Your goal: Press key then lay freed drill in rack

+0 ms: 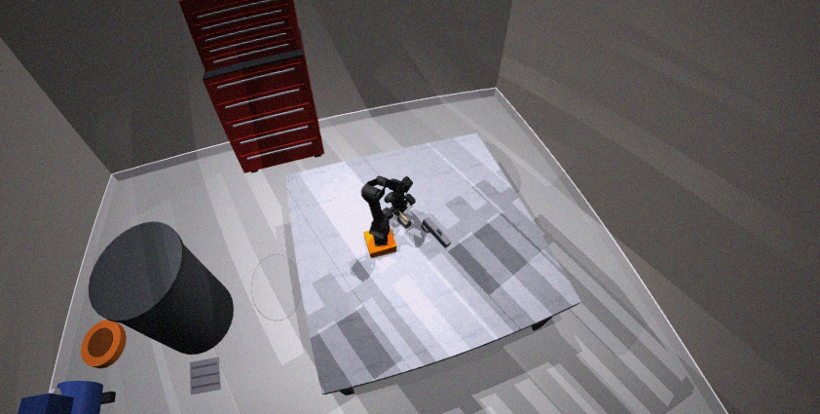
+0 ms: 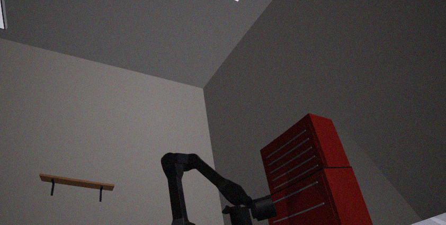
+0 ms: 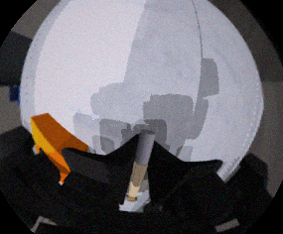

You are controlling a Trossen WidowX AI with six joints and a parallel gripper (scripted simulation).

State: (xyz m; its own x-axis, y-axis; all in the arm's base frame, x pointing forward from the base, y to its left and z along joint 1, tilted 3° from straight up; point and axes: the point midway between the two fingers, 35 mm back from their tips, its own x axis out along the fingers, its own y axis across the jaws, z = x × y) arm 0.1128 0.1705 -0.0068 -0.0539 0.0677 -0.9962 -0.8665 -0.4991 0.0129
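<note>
My gripper tip is now 4 cm to the left of the drill, 4 cm below it and 2 cm short of it. The rest, counted from my gripper tip: long grey fixture: 17 cm ahead, 15 cm to the right, 3 cm above; then holder block: 5 cm to the right, 2 cm ahead, 1 cm above; then dark key: 18 cm to the right, 18 cm ahead, 4 cm above.
</note>
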